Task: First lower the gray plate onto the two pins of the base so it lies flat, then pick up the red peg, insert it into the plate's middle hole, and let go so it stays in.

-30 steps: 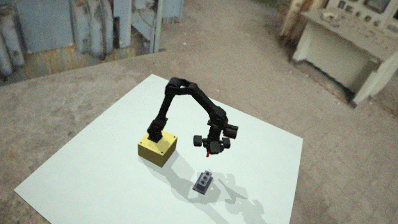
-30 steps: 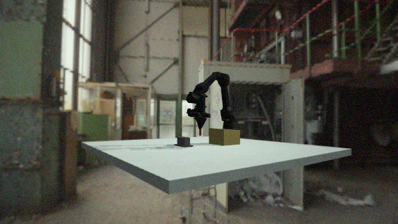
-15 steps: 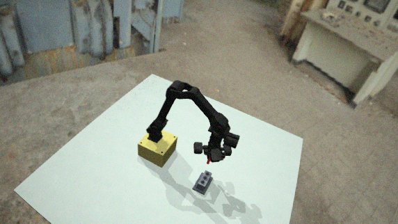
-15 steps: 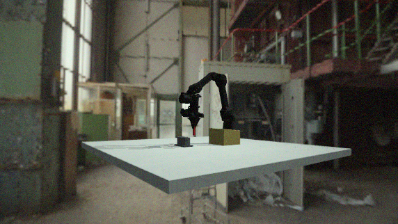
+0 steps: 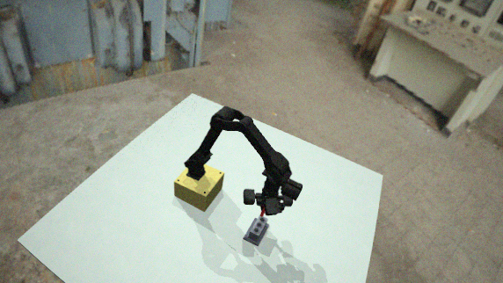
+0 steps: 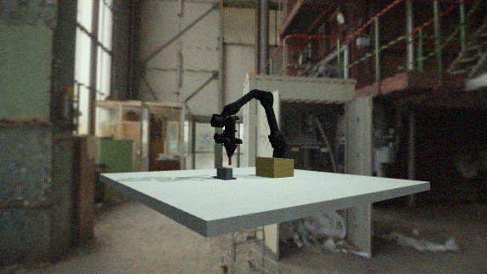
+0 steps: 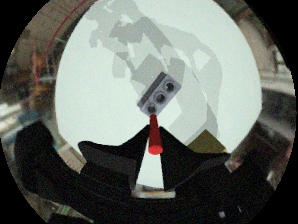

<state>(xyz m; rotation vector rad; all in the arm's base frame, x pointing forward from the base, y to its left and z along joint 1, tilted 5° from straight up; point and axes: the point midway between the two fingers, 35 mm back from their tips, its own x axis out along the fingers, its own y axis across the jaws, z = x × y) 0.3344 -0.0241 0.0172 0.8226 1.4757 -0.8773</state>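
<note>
Right now the gray plate is 7 cm below my gripper tip, 4 cm to the right of it and 1 cm ahead of it. From my gripper tip the other things lie so: gray base 11 cm below, 4 cm to the right, 1 cm ahead; red peg right at my gripper tip.
</note>
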